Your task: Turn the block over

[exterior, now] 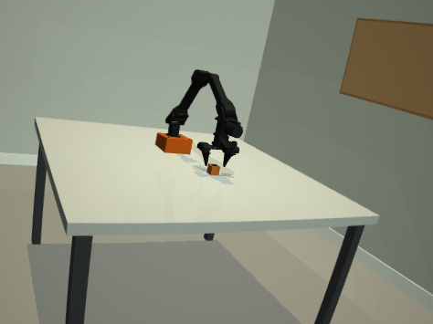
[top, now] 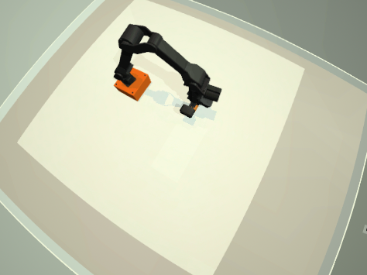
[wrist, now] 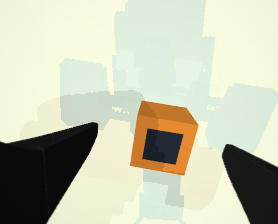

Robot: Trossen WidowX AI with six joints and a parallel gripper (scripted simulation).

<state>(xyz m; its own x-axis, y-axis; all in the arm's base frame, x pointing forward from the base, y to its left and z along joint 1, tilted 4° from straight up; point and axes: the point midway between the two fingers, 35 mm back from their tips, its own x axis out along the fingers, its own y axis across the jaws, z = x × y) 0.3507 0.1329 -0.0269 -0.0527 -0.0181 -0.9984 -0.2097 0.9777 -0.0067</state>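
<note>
My gripper tip is 10 mm above the block.
</note>
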